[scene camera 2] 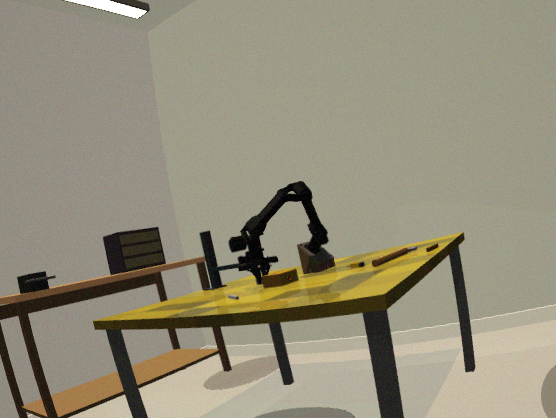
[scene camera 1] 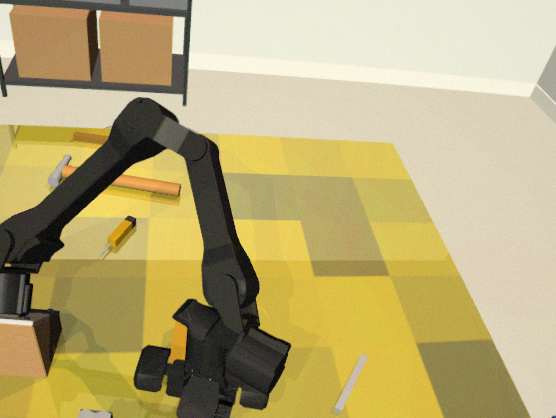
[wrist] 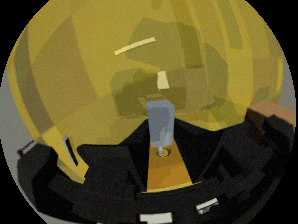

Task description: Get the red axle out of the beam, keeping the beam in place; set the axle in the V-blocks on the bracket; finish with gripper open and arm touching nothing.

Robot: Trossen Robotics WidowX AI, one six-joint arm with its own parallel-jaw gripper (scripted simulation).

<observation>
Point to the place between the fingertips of my gripper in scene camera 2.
At 263,283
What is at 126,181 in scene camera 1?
A hammer.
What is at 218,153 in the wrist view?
My gripper.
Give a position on an orange beam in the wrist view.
170,170
</observation>
